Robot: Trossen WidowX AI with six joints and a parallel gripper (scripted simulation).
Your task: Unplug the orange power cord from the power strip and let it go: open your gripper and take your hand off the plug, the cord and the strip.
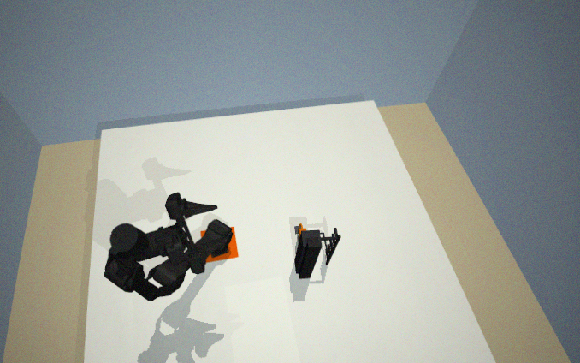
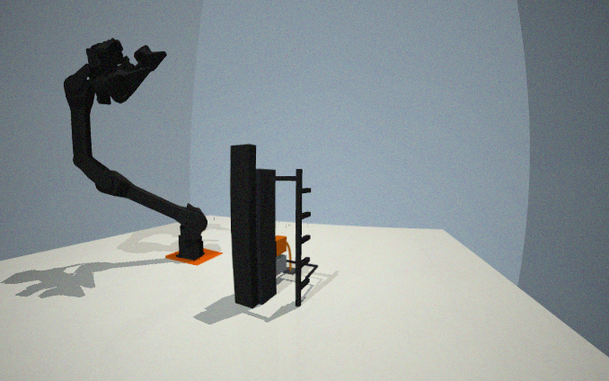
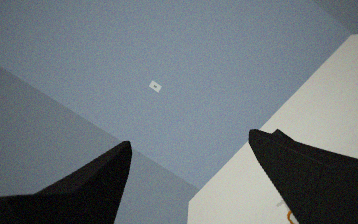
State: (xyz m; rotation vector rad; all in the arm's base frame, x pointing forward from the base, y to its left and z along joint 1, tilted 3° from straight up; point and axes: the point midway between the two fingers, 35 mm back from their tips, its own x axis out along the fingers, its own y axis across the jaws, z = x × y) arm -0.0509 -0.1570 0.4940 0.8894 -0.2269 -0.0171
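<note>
Right now my gripper tip is 410 mm above the orange plug, 270 mm short of it and 40 mm to the right of it.
</note>
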